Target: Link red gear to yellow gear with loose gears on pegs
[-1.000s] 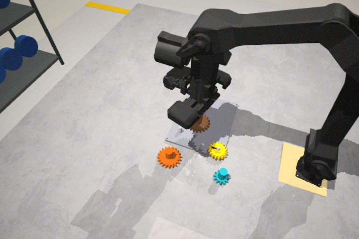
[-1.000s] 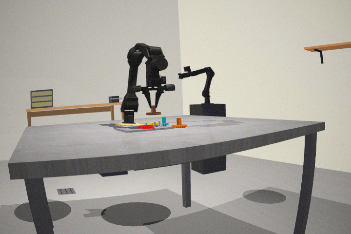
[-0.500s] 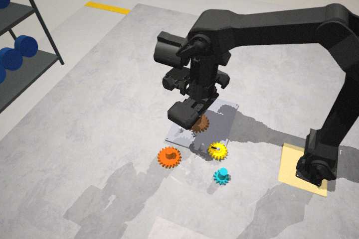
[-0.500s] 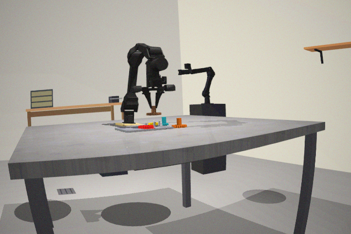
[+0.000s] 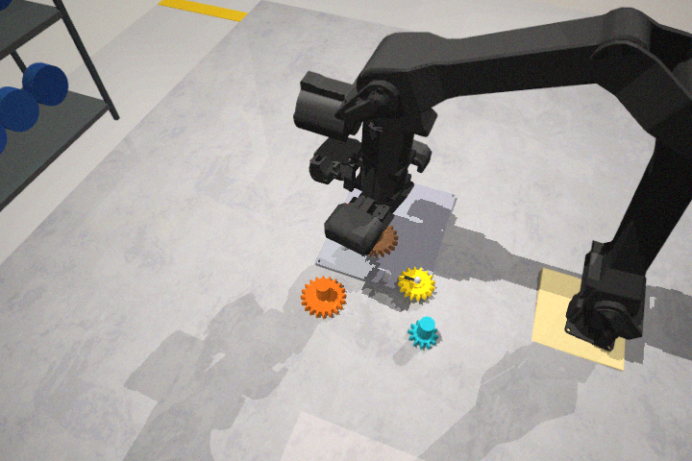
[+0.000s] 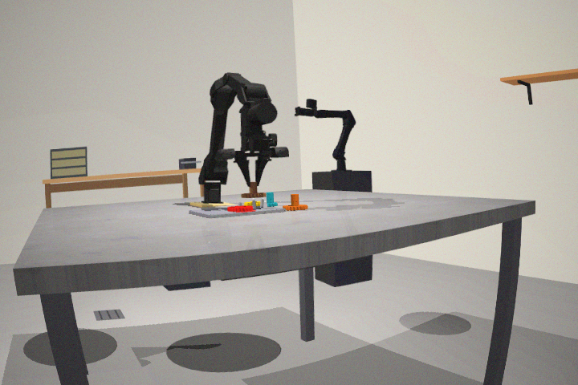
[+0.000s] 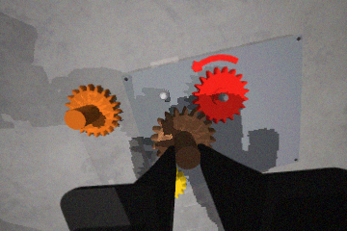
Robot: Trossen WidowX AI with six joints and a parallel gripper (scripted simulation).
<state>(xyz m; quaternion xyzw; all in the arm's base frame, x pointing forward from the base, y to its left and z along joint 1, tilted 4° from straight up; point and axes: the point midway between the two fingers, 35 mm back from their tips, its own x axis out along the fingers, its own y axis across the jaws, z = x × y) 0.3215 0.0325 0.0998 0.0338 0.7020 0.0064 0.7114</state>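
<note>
Now: gripper tip 12 cm past the teal gear, 9 cm to the right of it and 5 cm above it. The rest, counted from my gripper tip: yellow gear: 8 cm behind, 3 cm to the left, 5 cm below; then brown gear: 1 cm below; then red gear: 3 cm ahead, 5 cm to the right, 5 cm below.
</note>
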